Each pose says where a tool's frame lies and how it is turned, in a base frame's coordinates. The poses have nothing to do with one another.
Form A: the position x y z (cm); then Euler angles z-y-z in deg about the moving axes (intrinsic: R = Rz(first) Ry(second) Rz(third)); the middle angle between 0 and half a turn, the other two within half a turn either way.
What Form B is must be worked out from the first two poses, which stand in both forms.
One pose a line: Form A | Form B
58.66 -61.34 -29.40 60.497 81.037 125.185 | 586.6 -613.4 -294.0 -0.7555 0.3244 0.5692 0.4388 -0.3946 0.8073
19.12 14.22 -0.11 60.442 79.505 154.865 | 191.2 142.2 -1.1 -0.4508 0.0661 0.8902 0.7493 -0.5139 0.4176
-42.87 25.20 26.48 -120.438 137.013 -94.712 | -428.7 252.0 264.8 -0.8897 0.4531 0.0560 0.2985 0.6702 -0.6795
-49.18 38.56 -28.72 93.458 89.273 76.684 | -491.8 385.6 -287.2 -0.9715 -0.0558 -0.2303 -0.2292 -0.0262 0.9730
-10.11 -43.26 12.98 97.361 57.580 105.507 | -101.1 -432.6 129.8 -0.9373 -0.2656 0.2257 0.3313 -0.4781 0.8134
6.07 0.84 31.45 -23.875 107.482 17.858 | 60.7 8.4 314.5 -0.1373 0.3961 -0.9079 0.4695 0.8331 0.2925
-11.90 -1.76 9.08 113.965 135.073 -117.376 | -119.0 -17.6 90.8 0.6792 0.6582 0.3247 0.6756 -0.3877 -0.6271
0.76 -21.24 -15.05 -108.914 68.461 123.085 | 7.6 -212.4 -150.5 0.8576 -0.0820 0.5078 -0.4167 0.4679 0.7794
